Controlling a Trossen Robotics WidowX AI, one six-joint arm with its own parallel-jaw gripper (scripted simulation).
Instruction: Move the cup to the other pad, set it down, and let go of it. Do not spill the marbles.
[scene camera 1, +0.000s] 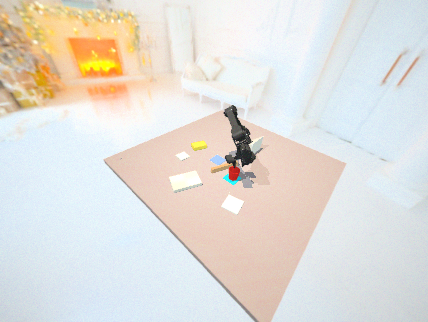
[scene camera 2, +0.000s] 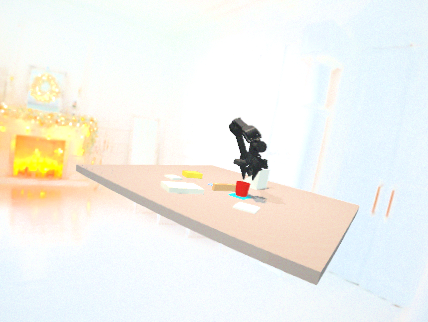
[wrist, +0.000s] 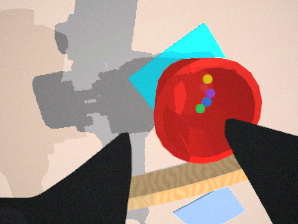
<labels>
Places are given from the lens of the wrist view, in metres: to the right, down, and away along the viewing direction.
my gripper (wrist: 178, 133): 0.02, 0.01, 0.10
red cup (wrist: 194, 137): 0.04, 0.02, 0.14
wooden bar (wrist: 149, 189): 0.00, 0.09, 0.19
cyan pad (wrist: 199, 43): 0.05, -0.07, 0.16
The marked spots on the red cup and the wooden bar are 0.09 m apart.
</labels>
